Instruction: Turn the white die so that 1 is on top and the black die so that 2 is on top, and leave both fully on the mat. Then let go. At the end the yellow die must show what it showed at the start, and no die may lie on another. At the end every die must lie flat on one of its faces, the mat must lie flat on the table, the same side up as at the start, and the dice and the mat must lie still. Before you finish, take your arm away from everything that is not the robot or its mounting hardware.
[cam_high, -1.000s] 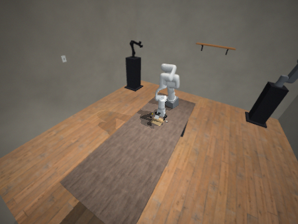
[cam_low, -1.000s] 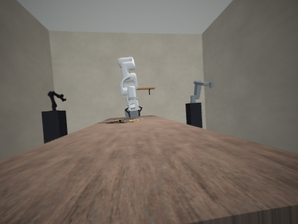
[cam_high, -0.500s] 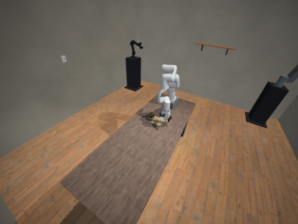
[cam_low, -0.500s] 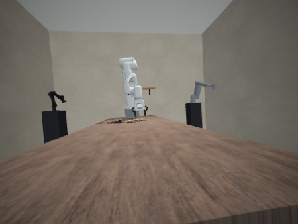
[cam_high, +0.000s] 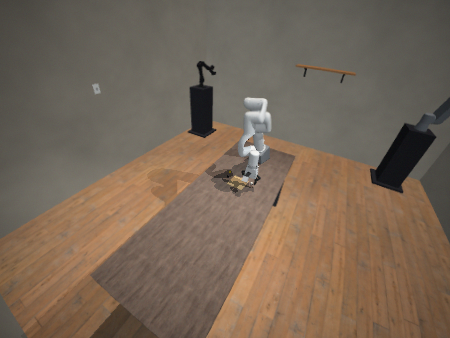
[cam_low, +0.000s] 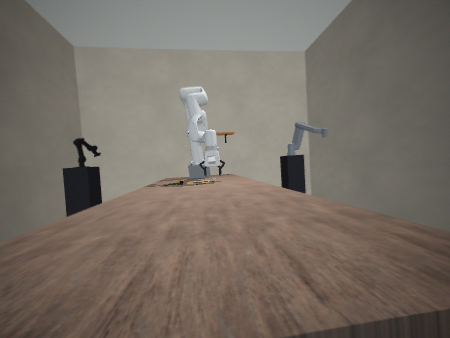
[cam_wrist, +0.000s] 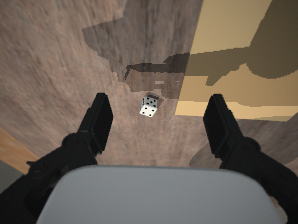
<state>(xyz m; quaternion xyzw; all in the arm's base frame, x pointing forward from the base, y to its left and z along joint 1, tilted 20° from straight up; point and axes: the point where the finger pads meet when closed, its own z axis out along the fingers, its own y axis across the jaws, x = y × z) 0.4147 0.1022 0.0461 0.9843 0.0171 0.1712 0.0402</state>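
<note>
Now: the white die 40 mm below my hand, 30 mm behind it and 10 mm to the left of it. The rest, counted from my hand: tan mat: 100 mm to the right, 40 mm below, 20 mm ahead; small yellow die: 220 mm to the right, 70 mm behind, 40 mm below; black die: 210 mm to the right, 40 mm below.
</note>
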